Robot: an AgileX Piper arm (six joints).
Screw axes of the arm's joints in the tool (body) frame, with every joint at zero. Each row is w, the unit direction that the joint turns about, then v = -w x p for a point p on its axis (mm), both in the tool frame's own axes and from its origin. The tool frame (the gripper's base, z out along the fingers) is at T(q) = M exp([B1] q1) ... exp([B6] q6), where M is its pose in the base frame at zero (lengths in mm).
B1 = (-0.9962, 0, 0.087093, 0.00, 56.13, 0.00)
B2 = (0, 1, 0, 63.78, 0.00, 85.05)
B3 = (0, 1, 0, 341.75, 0.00, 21.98)
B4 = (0, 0, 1, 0.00, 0.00, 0.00)
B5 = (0, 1, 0, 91.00, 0.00, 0.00)
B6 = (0, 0, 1, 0.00, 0.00, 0.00)
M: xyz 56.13 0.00 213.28 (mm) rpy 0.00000 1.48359 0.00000 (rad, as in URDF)
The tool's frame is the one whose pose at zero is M.
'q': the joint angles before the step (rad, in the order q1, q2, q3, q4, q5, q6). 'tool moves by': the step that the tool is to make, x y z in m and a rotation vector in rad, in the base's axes. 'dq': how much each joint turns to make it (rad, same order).
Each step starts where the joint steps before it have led.
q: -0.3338, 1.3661, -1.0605, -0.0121, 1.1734, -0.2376
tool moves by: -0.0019, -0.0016, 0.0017, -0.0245, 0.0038, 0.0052
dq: -0.0002, -0.0067, -0.0002, -0.0249, 0.0024, -0.0001
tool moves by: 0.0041, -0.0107, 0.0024, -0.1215, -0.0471, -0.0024
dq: 0.0003, -0.0001, 0.0004, -0.1112, -0.0820, 0.0344
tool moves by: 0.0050, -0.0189, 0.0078, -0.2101, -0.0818, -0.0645
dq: 0.0001, 0.0001, -0.0001, -0.2342, -0.1151, 0.1556
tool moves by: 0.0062, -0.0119, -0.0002, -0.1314, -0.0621, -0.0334
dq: -0.0003, 0.0150, 0.0163, -0.1756, -0.0935, 0.1367
